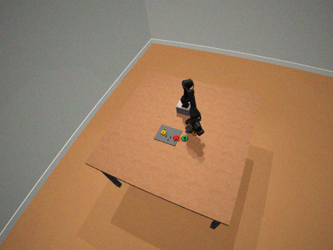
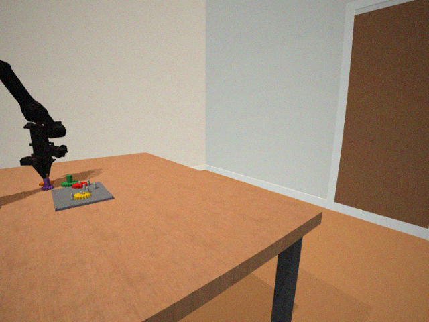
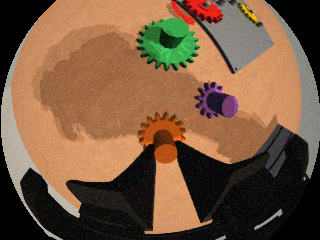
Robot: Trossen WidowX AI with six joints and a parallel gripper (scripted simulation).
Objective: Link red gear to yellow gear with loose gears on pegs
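The red gear lies 110 mm ahead of my gripper tip, 130 mm to the right of it and 10 mm below it. Also, from my gripper tip: orange gear (10 mm below); then green gear (80 mm ahead, 60 mm to the right, 10 mm below); then purple gear (70 mm to the right, 10 mm below).
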